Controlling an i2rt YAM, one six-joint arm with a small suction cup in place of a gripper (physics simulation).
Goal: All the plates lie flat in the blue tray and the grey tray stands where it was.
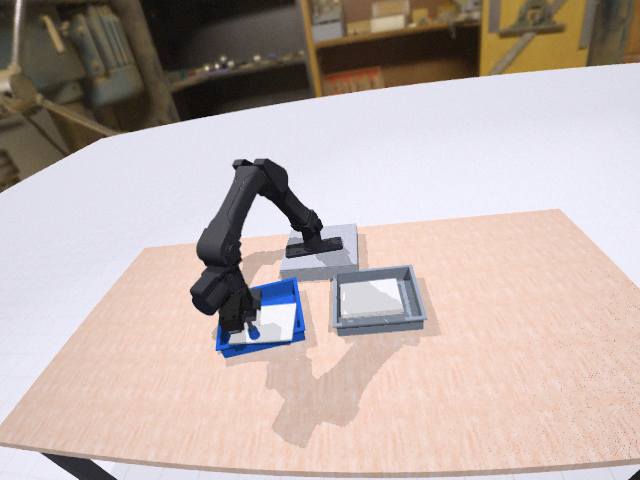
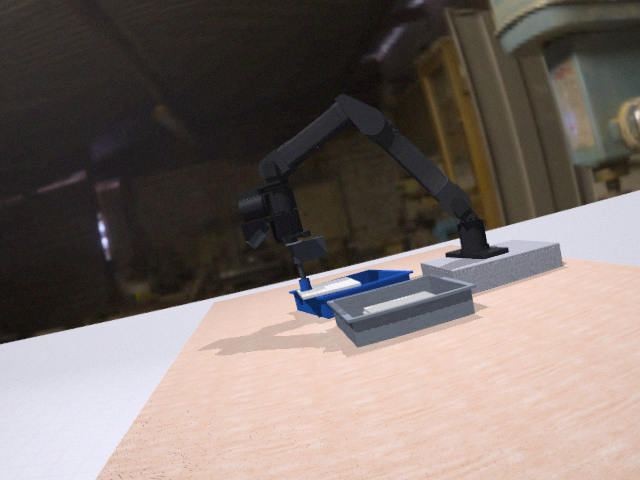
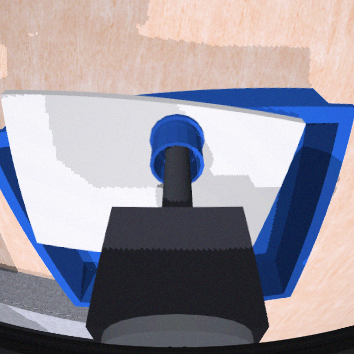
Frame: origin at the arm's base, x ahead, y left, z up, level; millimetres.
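Seen in the pictures: hand at its tool point: [image 1: 255,338] [image 3: 176,129]; arm's base at its link origin: [image 1: 314,248] [image 2: 475,254].
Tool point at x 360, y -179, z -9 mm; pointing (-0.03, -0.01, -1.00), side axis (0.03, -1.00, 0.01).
Observation:
Pixels of each thing's top centre, then the offset from my tool point to it. Level surfaces: height alone.
- white square plate at its top centre: [image 3: 142,196] [image 2: 326,285] [image 1: 263,322] dx -43, dy +21, dz +11 mm
- second white plate at its top centre: [image 2: 406,304] [image 1: 369,295] dx -114, dy +327, dz -23 mm
- grey tray at its top centre: [image 2: 395,294] [image 1: 375,292] dx -93, dy +343, dz +4 mm
- wooden board at its surface level: dz -46 mm
My suction cup [image 1: 252,334] [image 2: 305,284] [image 3: 176,147] presses on a white square plate [image 1: 276,317] [image 2: 335,283] [image 3: 88,158] and holds it over the blue tray [image 1: 281,289] [image 2: 316,308] [image 3: 330,168]. The plate sits about level with the tray's rim, and its outer edge overlaps the rim on the side away from the arm's base. A second white plate [image 1: 370,299] [image 2: 397,302] lies flat in the grey tray [image 1: 379,324] [image 2: 408,321], just right of the blue tray. Whether more plates lie under it I cannot tell.
The arm's grey base block [image 1: 317,266] [image 2: 496,266] stands right behind both trays. All of it rests on a wooden board [image 1: 465,335] [image 2: 413,403] on a white table [image 1: 413,154].

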